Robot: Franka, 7 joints.
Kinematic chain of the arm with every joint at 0, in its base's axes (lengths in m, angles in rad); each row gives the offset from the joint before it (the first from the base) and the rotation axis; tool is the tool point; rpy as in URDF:
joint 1: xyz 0 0 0.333 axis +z
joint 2: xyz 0 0 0 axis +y
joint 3: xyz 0 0 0.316 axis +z
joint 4: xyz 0.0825 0 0 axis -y
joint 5: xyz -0.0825 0 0.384 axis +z
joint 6: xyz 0 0 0 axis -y
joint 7: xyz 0.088 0 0 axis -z
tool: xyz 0 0 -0.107 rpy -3.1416 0 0
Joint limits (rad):
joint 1: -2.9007..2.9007
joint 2: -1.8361..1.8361
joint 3: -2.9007..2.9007
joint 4: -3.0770..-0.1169
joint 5: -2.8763..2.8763
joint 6: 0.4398..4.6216
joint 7: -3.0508..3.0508
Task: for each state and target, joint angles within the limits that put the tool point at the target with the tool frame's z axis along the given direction. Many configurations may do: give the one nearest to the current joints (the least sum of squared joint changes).
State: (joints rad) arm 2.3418 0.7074 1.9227 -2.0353 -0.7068 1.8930 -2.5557
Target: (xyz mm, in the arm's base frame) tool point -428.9 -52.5 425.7 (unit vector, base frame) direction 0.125 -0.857 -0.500
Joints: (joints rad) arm 1.5190 1.4374 1.8420 -2.4733 -0.3970 2.1512 -2.5557
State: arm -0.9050 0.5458 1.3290 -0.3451 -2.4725 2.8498 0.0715
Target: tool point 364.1 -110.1 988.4 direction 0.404 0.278 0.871
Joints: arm -0.6738 0.6218 1.5452 -0.1191 -2.3018 3.7149 0.0715
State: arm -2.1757 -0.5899 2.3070 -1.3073 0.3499 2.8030 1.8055
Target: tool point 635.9 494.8 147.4 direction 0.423 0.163 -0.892
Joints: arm -2.2115 -1.2601 2.6869 -1.0061 0.4374 2.6304 1.8055
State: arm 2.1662 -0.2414 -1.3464 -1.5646 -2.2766 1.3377 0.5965
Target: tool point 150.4 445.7 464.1 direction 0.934 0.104 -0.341
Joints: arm 2.5574 -0.5846 -0.9803 -2.3825 -1.6932 1.5294 0.5965
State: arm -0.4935 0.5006 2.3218 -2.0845 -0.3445 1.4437 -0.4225
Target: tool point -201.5 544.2 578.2 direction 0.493 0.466 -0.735
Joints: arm -0.3995 0.0201 2.4137 -1.7935 -0.7759 1.9333 -0.4225
